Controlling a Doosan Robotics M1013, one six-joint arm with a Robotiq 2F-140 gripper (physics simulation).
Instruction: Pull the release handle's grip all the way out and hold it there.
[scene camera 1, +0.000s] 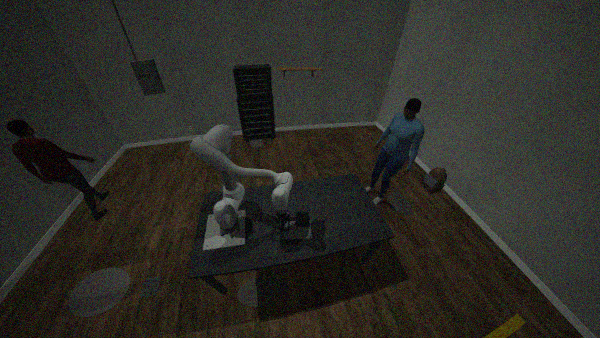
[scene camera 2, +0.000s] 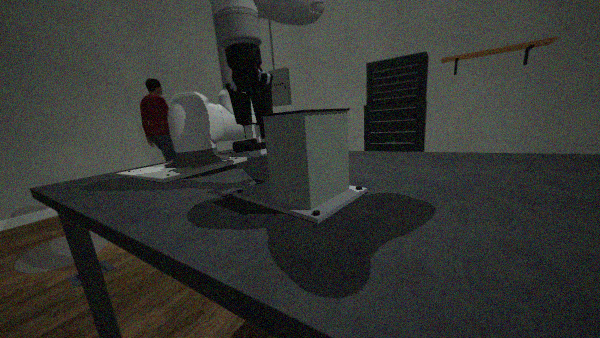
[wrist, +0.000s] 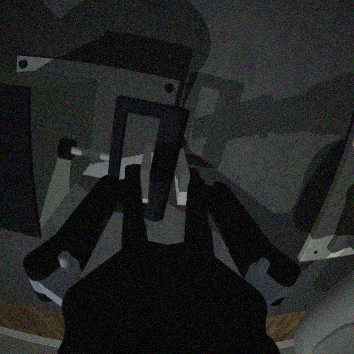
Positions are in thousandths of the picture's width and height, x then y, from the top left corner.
Labels:
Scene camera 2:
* my gripper: 432, 454
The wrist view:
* my gripper: 459, 448
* bolted base plate: 315, 230

